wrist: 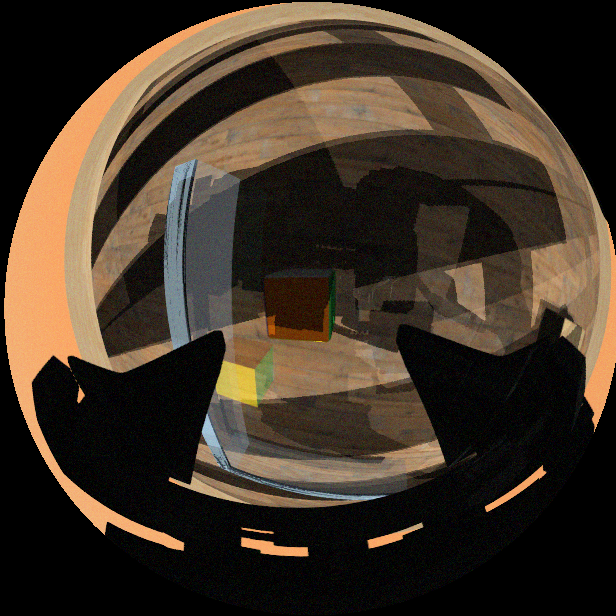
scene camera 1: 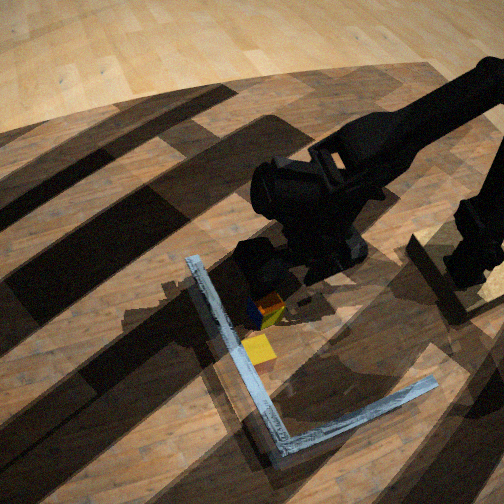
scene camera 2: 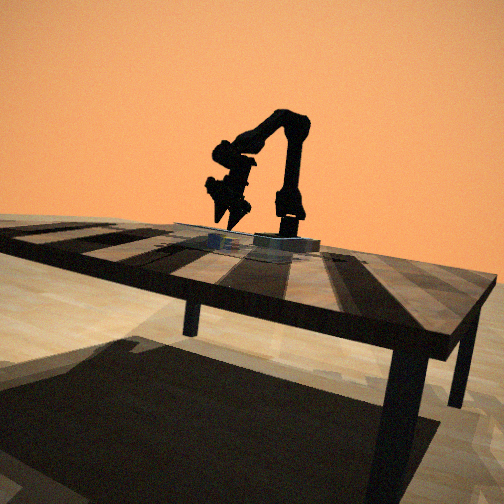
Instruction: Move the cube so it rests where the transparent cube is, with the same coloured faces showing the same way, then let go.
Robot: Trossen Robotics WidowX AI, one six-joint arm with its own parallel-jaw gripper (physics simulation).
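Observation:
The solid cube [scene camera 1: 266, 310] lies on the table next to the long arm of the grey L-shaped frame [scene camera 1: 262, 400], showing orange on top with blue and green sides. In the wrist view the cube [wrist: 298, 304] shows an orange face and a green edge. The transparent cube [scene camera 1: 259, 350] sits just in front of it along the frame, yellow on top; it also shows in the wrist view [wrist: 245, 381]. My gripper [wrist: 310, 390] is open and empty, hovering above and behind the cube, its black fingers apart. In scene camera 1 the gripper [scene camera 1: 268, 262] is a dark mass above the cube.
The arm's base [scene camera 1: 478, 250] stands at the right. The table's edges show in scene camera 2, with the arm [scene camera 2: 262, 180] near its far side.

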